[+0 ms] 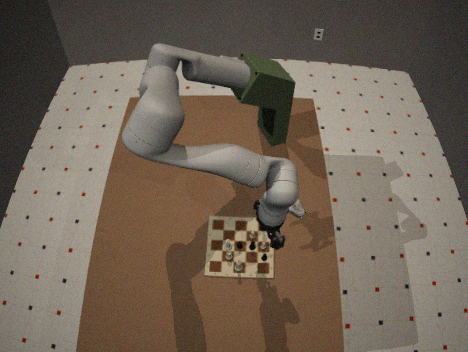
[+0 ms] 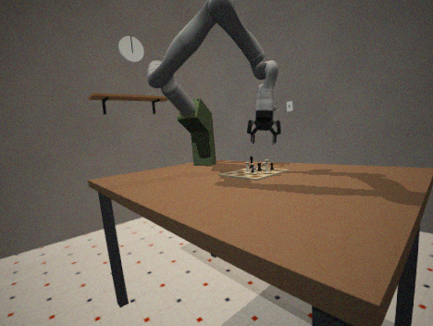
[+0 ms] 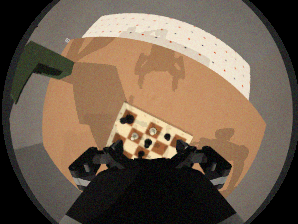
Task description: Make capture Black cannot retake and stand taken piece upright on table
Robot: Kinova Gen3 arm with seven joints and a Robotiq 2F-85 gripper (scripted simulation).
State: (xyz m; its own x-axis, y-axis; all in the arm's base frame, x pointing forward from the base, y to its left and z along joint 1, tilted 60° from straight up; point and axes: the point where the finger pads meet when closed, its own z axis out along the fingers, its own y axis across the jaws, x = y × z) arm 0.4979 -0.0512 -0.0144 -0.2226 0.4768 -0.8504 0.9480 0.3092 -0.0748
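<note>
The chessboard is 130 mm below my hand, 70 mm to the right of it and 20 mm behind it. Round my hand: tall black piece (90 mm below, 70 mm behind, 20 mm to the left).
</note>
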